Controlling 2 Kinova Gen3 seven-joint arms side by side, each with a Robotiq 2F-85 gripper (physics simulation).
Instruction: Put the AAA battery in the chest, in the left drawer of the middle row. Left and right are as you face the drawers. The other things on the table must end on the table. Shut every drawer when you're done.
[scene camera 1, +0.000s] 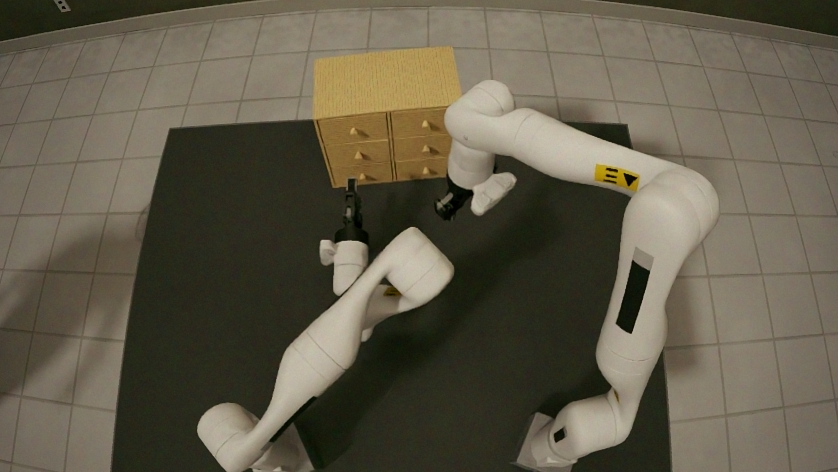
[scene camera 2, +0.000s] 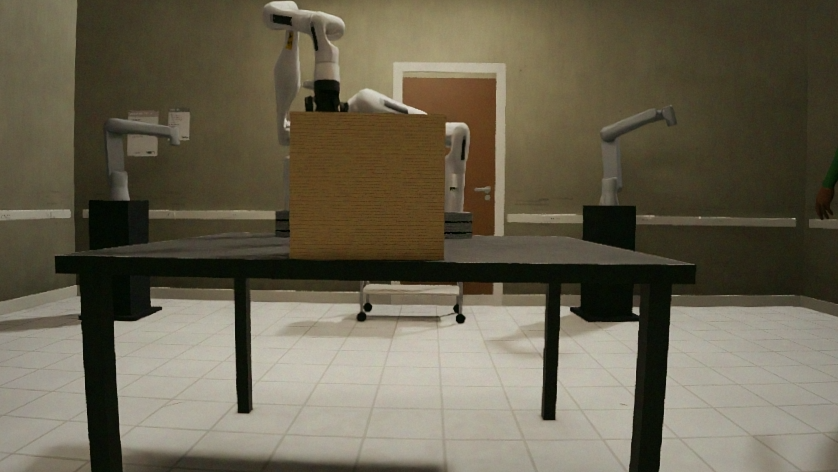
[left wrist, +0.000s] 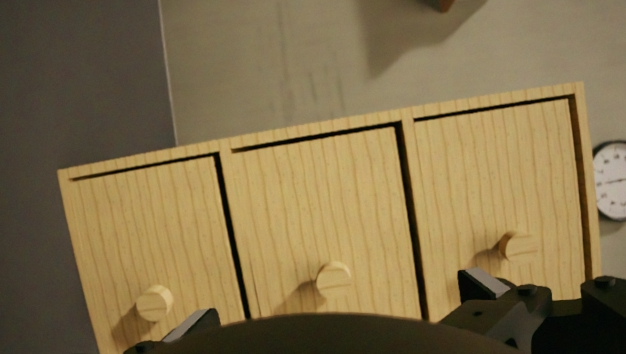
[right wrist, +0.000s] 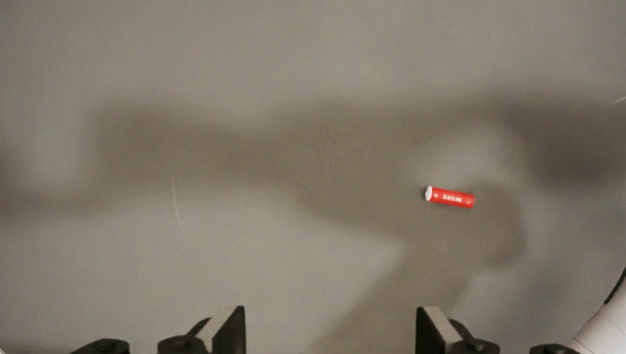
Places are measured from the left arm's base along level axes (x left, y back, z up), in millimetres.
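Where they show: left gripper, fingertip midpoint: (scene camera 1: 354, 187); right gripper, fingertip midpoint: (scene camera 1: 462, 206) (right wrist: 330, 333); left arm's base, origin of the base link: (scene camera 1: 278, 454) (scene camera 2: 450, 211); right arm's base, origin of the base link: (scene camera 1: 551, 446).
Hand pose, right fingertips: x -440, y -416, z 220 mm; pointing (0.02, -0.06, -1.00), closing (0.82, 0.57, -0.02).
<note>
Each offset is from my right fingertips to the centre of the thing. "spot": to the spot under its first point.
The wooden chest {dz -164, dx +113, dy -345 mm} (scene camera 1: 381, 82) (scene camera 2: 367, 187) stands at the back of the table. Its visible drawers look shut, including the left drawer of the middle row {spot: dz -165, dx +155, dy -255 mm} (scene camera 1: 375, 151) (left wrist: 320, 210). My left gripper (scene camera 1: 351, 182) (left wrist: 340, 318) is open and empty in front of the left column; the middle drawer's knob {spot: dz -166, dx +197, dy -239 mm} (left wrist: 333, 280) shows between its fingertips, untouched. A red battery {dz -311, dx +84, dy +76 mm} (right wrist: 450, 197) with a white end lies on the table; its label is too small to read surely, and my left arm hides it in scene camera 1. My right gripper (scene camera 1: 443, 209) (scene camera 2: 326, 109) (right wrist: 330, 333) is open and empty, high above the table.
The dark table (scene camera 1: 234, 193) (scene camera 2: 527, 271) carries both arms. My left arm (scene camera 1: 316, 345) crosses the table's middle. My right arm (scene camera 1: 557, 140) reaches over the right side, its wrist close to the chest's right front corner. The drawers' insides are hidden.
</note>
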